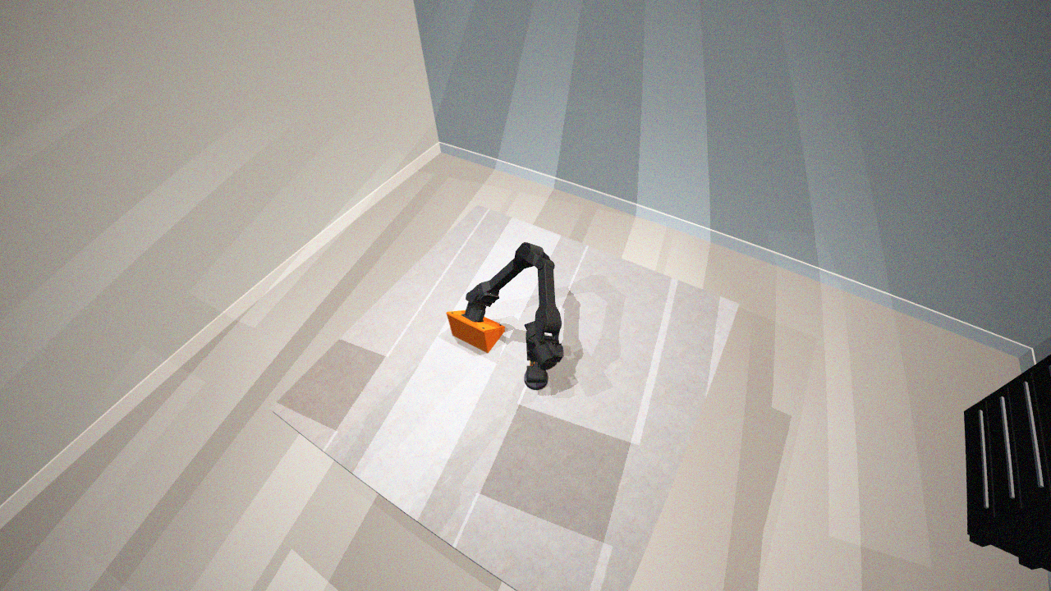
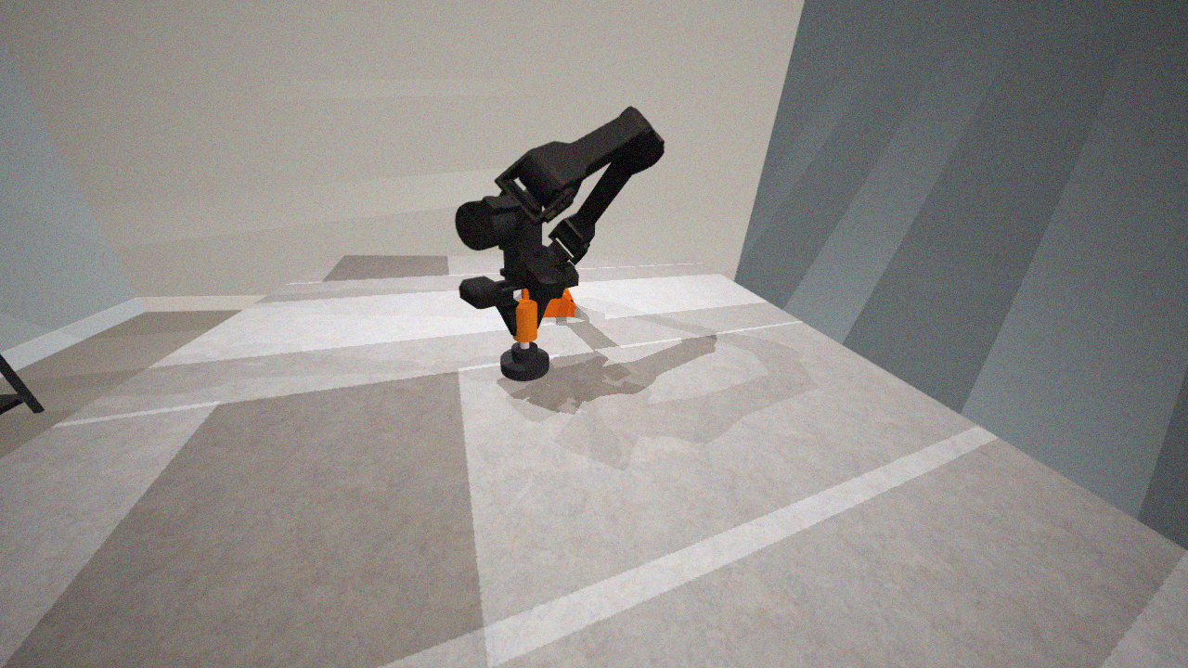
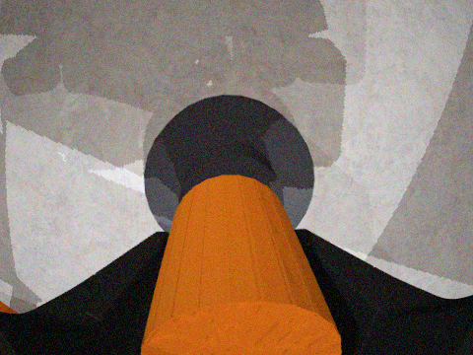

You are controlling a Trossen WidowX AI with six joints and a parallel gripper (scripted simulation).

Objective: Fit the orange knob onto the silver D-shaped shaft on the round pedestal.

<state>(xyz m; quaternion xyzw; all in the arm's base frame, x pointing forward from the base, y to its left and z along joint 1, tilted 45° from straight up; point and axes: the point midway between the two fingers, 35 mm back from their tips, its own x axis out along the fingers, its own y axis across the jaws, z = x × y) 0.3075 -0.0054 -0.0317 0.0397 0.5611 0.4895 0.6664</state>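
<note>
Right now my gripper tip is 30 mm below the orange knob. Round my gripper tip: round dark pedestal 40 mm below.
</note>
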